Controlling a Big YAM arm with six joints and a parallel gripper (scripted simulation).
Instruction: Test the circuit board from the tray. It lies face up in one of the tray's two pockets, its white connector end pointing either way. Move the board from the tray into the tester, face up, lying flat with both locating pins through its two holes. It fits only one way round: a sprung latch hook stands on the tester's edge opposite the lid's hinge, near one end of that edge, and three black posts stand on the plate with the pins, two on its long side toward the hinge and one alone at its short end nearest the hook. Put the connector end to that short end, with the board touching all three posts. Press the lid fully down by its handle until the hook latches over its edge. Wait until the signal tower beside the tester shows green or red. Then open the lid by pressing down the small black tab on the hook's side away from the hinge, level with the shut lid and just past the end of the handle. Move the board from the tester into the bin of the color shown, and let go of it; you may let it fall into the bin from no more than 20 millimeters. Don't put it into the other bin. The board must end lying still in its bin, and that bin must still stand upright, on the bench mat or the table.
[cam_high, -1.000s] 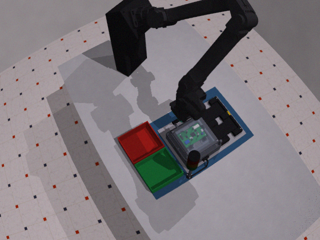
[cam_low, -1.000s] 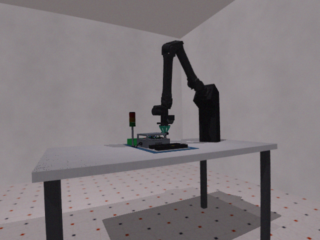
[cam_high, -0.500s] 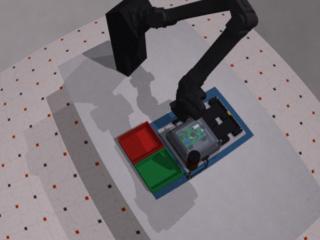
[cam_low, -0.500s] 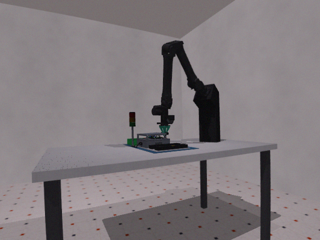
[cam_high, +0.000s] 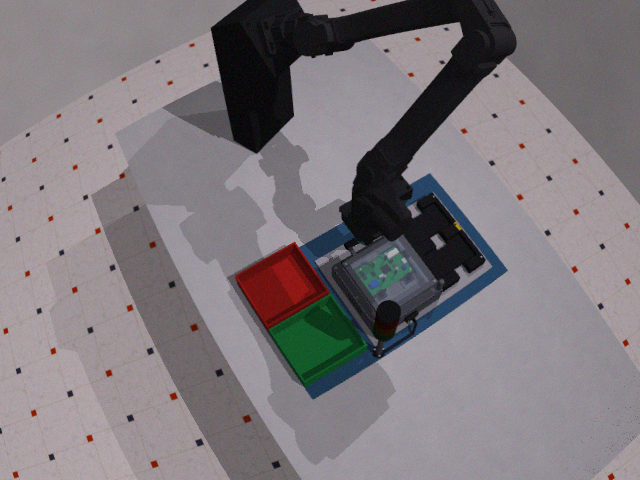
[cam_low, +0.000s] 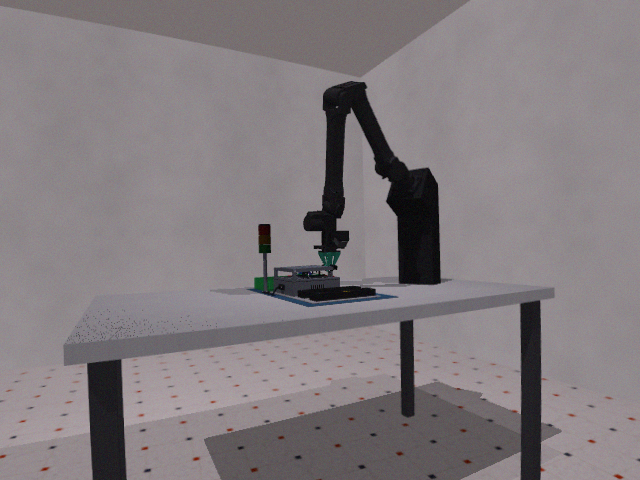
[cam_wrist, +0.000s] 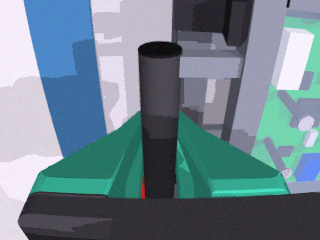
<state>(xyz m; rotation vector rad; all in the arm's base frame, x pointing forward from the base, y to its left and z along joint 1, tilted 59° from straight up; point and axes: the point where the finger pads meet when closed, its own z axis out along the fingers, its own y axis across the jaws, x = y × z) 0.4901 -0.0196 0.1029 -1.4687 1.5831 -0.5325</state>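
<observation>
The latch hook lies 60 mm to the left of my hand and 10 mm ahead of it. Also, from my hand: green circuit board 80 mm ahead, 10 mm to the left, 10 mm below; tester lid 90 mm ahead, 10 mm to the left, 10 mm above; tester plate 90 mm ahead, 20 mm to the left, 10 mm below.
</observation>
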